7 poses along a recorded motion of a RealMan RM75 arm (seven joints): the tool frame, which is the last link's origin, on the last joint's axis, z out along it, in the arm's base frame.
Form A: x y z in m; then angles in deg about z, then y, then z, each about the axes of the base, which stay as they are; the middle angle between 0 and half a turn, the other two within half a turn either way.
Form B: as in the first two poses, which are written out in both.
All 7 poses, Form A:
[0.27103, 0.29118, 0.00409, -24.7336, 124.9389, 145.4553]
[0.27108, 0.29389, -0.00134, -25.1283, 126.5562, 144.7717]
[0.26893, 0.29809, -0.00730, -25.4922, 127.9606, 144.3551]
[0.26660, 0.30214, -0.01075, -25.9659, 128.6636, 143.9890]
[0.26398, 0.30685, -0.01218, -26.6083, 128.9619, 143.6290]
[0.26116, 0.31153, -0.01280, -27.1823, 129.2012, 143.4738]
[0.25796, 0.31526, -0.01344, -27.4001, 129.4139, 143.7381]
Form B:
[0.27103, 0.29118, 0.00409, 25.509, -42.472, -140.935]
[0.27108, 0.29389, -0.00134, 24.726, -41.008, -142.119]
[0.26893, 0.29809, -0.00730, 23.886, -39.845, -143.242]
[0.26660, 0.30214, -0.01075, 23.354, -39.169, -143.691]
[0.26398, 0.30685, -0.01218, 22.901, -38.762, -143.747]
[0.26116, 0.31153, -0.01280, 22.342, -38.515, -143.880]
[0.25796, 0.31526, -0.01344, 21.722, -38.532, -144.257]

